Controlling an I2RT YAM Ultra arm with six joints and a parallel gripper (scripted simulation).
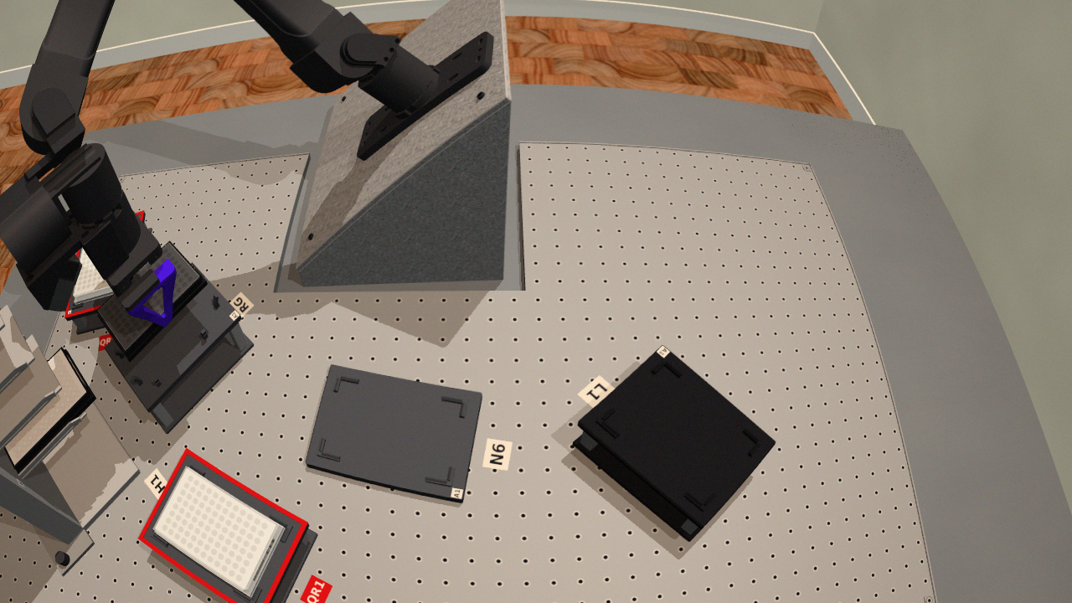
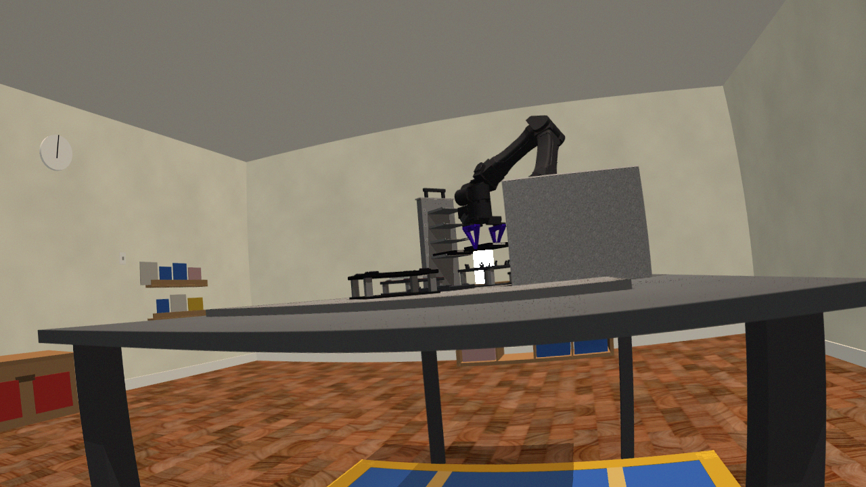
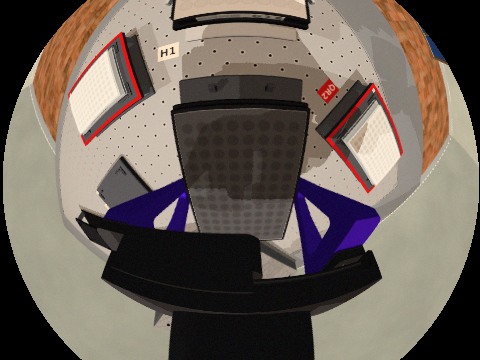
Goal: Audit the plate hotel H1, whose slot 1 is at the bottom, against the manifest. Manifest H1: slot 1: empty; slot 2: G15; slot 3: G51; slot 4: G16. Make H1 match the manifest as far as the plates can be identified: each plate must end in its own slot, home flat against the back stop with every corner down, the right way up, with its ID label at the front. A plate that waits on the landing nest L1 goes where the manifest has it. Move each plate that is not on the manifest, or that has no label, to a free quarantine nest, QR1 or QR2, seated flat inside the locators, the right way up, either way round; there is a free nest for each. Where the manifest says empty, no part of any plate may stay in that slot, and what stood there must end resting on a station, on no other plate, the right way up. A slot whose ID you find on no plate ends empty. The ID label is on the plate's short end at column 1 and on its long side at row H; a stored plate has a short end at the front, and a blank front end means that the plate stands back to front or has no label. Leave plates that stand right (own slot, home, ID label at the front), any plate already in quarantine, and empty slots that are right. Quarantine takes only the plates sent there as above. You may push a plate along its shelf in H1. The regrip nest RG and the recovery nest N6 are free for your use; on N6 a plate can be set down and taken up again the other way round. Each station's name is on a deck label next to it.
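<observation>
Now: hand 70 mm above the regrip nest RG. From my hand the other things lie so: plate hotel H1: 210 mm ahead, 160 mm to the right, 40 mm above; then quarantine nest QR2: 170 mm to the right, 120 mm behind, 90 mm below; then quarantine nest QR1: 220 mm ahead, 100 mm to the left, 90 mm below.
</observation>
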